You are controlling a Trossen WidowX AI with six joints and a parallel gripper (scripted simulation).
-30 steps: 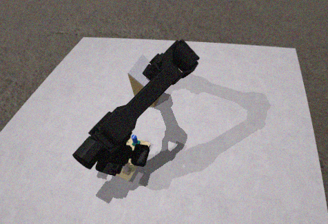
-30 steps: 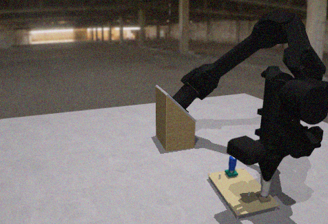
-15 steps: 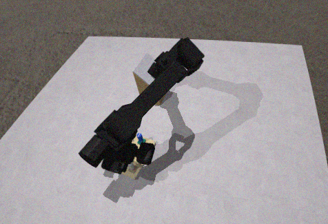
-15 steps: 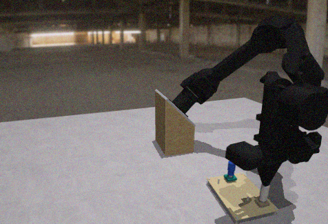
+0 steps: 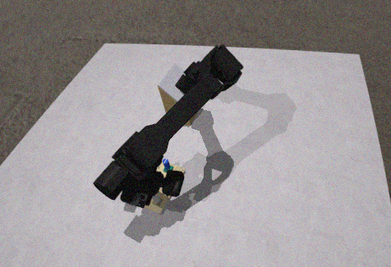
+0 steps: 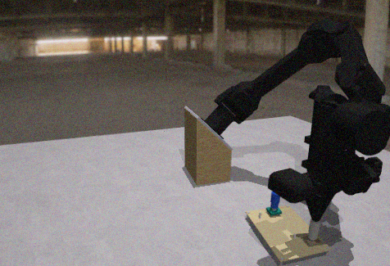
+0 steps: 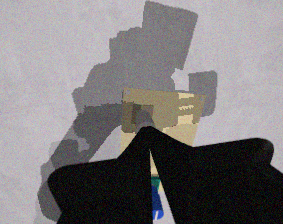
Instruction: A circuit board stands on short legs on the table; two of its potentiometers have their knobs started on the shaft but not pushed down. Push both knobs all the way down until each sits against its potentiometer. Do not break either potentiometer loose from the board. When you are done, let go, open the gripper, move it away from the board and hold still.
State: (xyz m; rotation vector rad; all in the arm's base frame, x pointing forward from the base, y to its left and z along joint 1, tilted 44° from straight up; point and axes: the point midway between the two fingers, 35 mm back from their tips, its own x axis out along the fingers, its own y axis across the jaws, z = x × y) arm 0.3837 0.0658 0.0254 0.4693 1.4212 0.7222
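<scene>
Now: the grey knob 20 mm below my gripper tip. From my gripper tip the other things lie so: blue knob (110 mm behind, 20 mm to the right, 10 mm below).
</scene>
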